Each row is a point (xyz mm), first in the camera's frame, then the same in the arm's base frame.
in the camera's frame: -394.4 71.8 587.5
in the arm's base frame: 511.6 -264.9 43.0
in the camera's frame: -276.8 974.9 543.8
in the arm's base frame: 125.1 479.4 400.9
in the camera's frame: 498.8 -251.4 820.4
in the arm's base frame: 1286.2 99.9 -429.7
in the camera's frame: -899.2 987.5 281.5
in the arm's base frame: -389.6 70.1 555.6
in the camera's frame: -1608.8 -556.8 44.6
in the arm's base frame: -215.1 -1543.4 -1.9
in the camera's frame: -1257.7 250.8 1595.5
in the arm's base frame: 719.5 -730.6 1281.3
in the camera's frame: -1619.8 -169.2 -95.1
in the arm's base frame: -500.2 -1264.1 100.9
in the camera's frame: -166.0 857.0 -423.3
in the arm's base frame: -466.2 479.6 -381.3
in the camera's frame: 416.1 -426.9 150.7
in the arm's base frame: 838.2 -77.0 -933.9
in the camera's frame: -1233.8 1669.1 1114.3
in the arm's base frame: -269.3 334.3 1644.5
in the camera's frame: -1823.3 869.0 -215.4
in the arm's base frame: -1168.7 -637.2 643.0
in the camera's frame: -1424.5 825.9 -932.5
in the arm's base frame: -1465.5 -389.9 -82.1
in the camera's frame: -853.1 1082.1 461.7
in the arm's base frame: -278.6 168.7 702.2
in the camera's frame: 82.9 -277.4 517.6
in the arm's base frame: 865.5 -197.3 -431.1
